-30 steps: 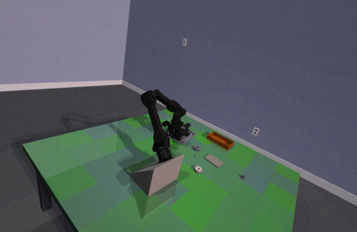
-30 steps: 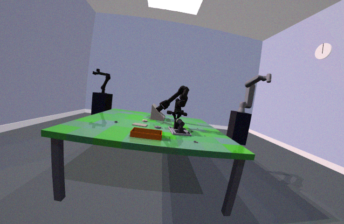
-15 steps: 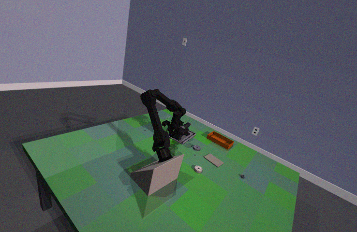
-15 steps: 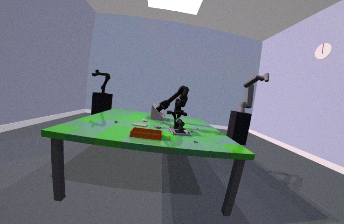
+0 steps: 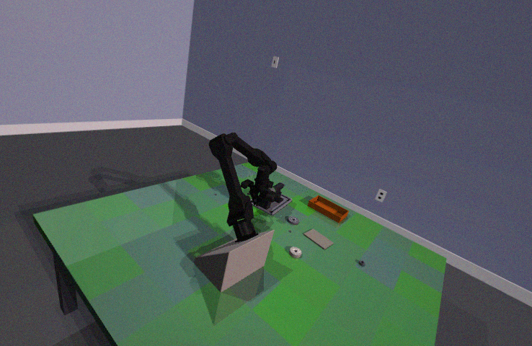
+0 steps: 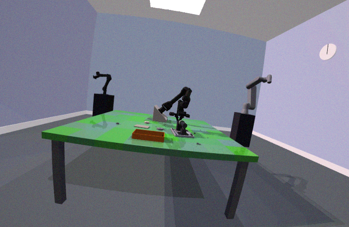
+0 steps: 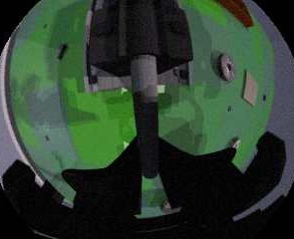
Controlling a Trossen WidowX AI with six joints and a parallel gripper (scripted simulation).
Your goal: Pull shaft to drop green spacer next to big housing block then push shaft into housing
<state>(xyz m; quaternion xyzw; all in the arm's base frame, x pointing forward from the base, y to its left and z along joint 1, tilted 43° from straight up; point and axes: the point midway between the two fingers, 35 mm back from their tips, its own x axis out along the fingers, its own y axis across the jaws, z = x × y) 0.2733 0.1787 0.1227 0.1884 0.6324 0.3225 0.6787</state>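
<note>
Now: gripper tip 140 mm short of the thin green spacer, 30 mm to the right of it and 30 mm below it. Also, from my gripper tip: white ring: 310 mm to the right, 50 mm behind, 40 mm below; grey washer: 150 mm to the right, 130 mm ahead, 40 mm below; flat grey plate: 310 mm to the right, 130 mm ahead, 40 mm below.
</note>
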